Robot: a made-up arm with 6 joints.
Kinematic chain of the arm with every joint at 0, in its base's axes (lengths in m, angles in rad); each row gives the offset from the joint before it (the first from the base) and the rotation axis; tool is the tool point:
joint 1: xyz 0 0 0.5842 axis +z
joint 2: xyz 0.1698 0 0 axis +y
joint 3: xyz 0 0 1.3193 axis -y
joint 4: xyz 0 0 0.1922 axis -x
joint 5: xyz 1.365 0 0 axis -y
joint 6: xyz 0.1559 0 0 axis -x
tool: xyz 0 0 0
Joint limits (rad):
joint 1: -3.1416..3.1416
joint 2: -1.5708..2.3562
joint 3: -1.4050..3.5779
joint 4: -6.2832..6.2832
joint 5: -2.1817..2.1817
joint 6: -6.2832..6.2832
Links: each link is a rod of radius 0.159 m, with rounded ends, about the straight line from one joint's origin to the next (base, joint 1, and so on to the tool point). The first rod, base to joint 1, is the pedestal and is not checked.
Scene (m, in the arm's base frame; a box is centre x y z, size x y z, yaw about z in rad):
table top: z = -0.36
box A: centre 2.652 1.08 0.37 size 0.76 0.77 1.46 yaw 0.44
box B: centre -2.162 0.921 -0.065 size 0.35 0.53 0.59 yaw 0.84
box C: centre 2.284 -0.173 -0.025 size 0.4 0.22 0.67 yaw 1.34
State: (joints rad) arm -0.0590 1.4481 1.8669 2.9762 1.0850 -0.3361
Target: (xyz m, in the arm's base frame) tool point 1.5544 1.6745 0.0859
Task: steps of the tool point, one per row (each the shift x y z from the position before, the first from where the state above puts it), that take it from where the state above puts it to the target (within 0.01 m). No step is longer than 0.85 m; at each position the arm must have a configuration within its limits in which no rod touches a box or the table.
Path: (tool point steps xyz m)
1: -0.0105 0.7883 -0.0031
2: -0.2740 0.7517 -0.0172
3: -0.5080 0.6213 -0.0303
4: -0.0491 -0.0252 -0.4903
5: -0.1495 -0.1237 -0.4276
6: -0.2209 -0.1972 -0.3273

